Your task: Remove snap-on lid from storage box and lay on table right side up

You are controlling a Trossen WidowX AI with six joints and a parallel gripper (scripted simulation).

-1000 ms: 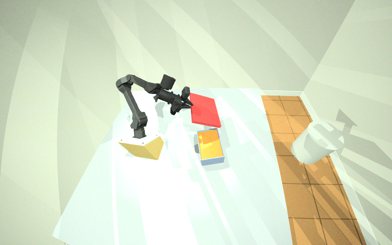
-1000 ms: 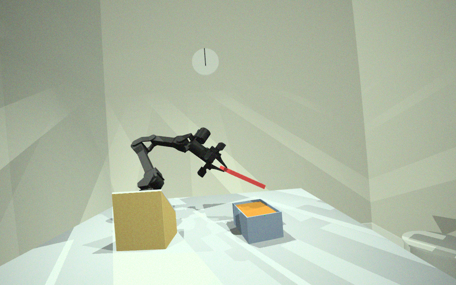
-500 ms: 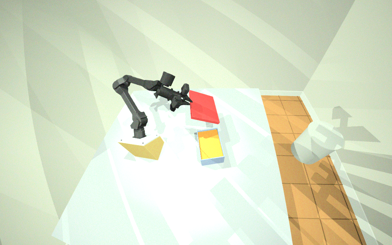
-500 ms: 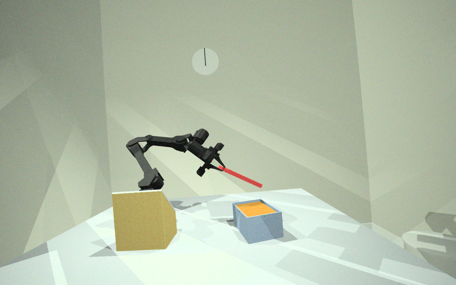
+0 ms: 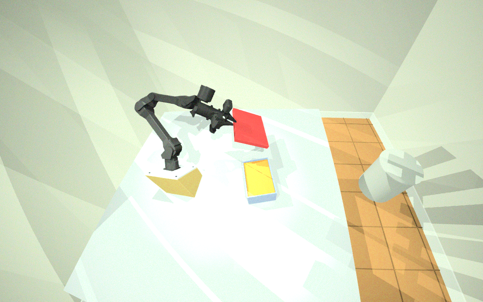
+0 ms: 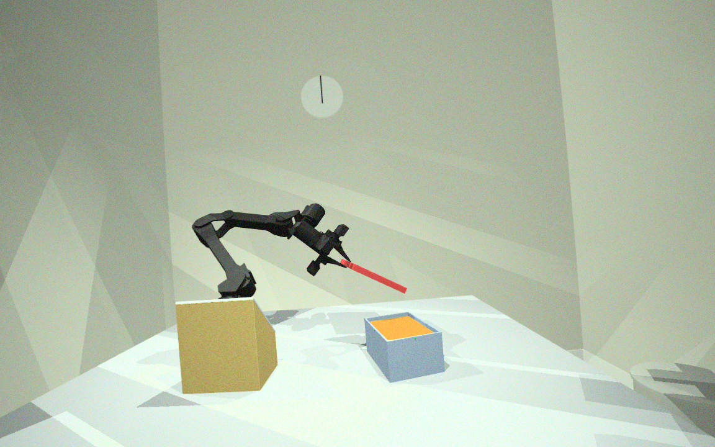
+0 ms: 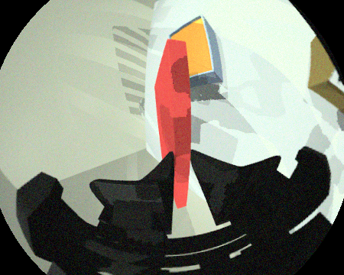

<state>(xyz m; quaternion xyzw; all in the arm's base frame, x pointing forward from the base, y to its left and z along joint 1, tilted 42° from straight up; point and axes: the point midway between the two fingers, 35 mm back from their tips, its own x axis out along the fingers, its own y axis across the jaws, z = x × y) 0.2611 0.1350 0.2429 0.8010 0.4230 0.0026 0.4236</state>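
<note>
My gripper tip is now 70 mm short of the red lid, 20 mm to the right of it and 40 mm above it. Round my gripper tip: storage box 150 mm ahead, 200 mm to the right, 190 mm below.
</note>
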